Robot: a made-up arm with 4 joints.
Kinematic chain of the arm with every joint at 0, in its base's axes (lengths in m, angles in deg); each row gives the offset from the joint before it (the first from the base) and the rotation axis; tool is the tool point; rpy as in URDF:
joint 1: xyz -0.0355 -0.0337 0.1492 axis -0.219 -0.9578 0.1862
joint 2: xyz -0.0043 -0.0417 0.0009 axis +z
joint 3: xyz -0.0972 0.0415 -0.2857 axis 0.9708 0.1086 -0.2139
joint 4: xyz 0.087 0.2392 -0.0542 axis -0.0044 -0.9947 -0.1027
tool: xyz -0.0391 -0.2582 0.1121 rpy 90 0 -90
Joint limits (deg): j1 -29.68..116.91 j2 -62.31..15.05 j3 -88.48..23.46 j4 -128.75..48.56
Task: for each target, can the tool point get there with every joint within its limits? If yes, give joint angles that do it. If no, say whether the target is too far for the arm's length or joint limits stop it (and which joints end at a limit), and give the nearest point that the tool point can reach.
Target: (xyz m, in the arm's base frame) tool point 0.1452 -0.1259 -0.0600
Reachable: yes | joints 21.56 -42.46 -6.27 -63.44
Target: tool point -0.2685 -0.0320 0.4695
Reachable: no: joint limits stop it (at a limit: joint 1, joint 2) | nearest point 0.1409 -0.0234 0.3597 | short by 0.424 m
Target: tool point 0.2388 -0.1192 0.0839
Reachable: yes | joints 98.40 8.30 10.45 30.04
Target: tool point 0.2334 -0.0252 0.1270
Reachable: yes | joints 64.62 -54.99 -65.91 -37.18
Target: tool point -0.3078 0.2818 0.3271
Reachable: no: joint limits stop it (at a limit: joint 1, joint 2) | nearest point -0.2285 0.0518 -0.0258 | short by 0.429 m
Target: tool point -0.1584 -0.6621 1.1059
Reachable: no: too far | nearest point 0.2023 -0.1361 0.4089 | short by 0.945 m
